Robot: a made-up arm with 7 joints. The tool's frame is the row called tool.
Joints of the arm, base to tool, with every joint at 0 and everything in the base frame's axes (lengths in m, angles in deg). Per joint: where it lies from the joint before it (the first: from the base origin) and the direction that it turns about. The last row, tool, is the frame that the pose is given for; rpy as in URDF.
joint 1: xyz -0.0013 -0.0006 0.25 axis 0 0 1
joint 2: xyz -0.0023 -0.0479 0.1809 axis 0 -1 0
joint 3: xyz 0.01 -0.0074 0.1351 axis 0 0 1
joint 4: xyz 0.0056 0.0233 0.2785 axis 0 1 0
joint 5: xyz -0.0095 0.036 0.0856 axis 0 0 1
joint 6: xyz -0.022 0.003 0.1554 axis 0 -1 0
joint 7: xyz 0.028 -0.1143 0.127 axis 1 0 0
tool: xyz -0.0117 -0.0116 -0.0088 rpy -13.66 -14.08 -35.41
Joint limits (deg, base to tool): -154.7..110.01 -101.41..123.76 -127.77..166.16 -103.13..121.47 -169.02..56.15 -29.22..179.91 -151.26..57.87
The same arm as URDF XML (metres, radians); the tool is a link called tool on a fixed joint. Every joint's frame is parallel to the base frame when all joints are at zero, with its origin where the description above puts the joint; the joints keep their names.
<robot name="arm">
  <joint name="joint 1" type="revolute">
    <parent link="base"/>
    <child link="link1"/>
    <origin xyz="-0.0013 -0.0006 0.25"/>
    <axis xyz="0 0 1"/>
    <limit lower="-2.7" upper="1.92"/>
  </joint>
  <joint name="joint 2" type="revolute">
    <parent link="link1"/>
    <child link="link2"/>
    <origin xyz="-0.0023 -0.0479 0.1809"/>
    <axis xyz="0 -1 0"/>
    <limit lower="-1.7699" upper="2.16"/>
  </joint>
  <joint name="joint 3" type="revolute">
    <parent link="link2"/>
    <child link="link3"/>
    <origin xyz="0.01 -0.0074 0.1351"/>
    <axis xyz="0 0 1"/>
    <limit lower="-2.23" upper="2.9"/>
  </joint>
  <joint name="joint 4" type="revolute">
    <parent link="link3"/>
    <child link="link4"/>
    <origin xyz="0.0056 0.0233 0.2785"/>
    <axis xyz="0 1 0"/>
    <limit lower="-1.8" upper="2.1201"/>
  </joint>
  <joint name="joint 5" type="revolute">
    <parent link="link4"/>
    <child link="link5"/>
    <origin xyz="-0.0095 0.036 0.0856"/>
    <axis xyz="0 0 1"/>
    <limit lower="-2.95" upper="0.98"/>
  </joint>
  <joint name="joint 6" type="revolute">
    <parent link="link5"/>
    <child link="link6"/>
    <origin xyz="-0.022 0.003 0.1554"/>
    <axis xyz="0 -1 0"/>
    <limit lower="-0.51" upper="3.14"/>
  </joint>
  <joint name="joint 7" type="revolute">
    <parent link="link6"/>
    <child link="link7"/>
    <origin xyz="0.028 -0.1143 0.127"/>
    <axis xyz="1 0 0"/>
    <limit lower="-2.64" upper="1.01"/>
  </joint>
  <joint name="tool_joint" type="fixed">
    <parent link="link7"/>
    <child link="tool"/>
    <origin xyz="-0.0117 -0.0116 -0.0088" rpy="-0.2384 -0.2457 -0.618"/>
  </joint>
  <link name="base"/>
  <link name="link1"/>
  <link name="link2"/>
  <link name="link3"/>
  <link name="link4"/>
  <link name="link5"/>
  <link name="link6"/>
  <link name="link7"/>
  <link name="tool"/>
</robot>

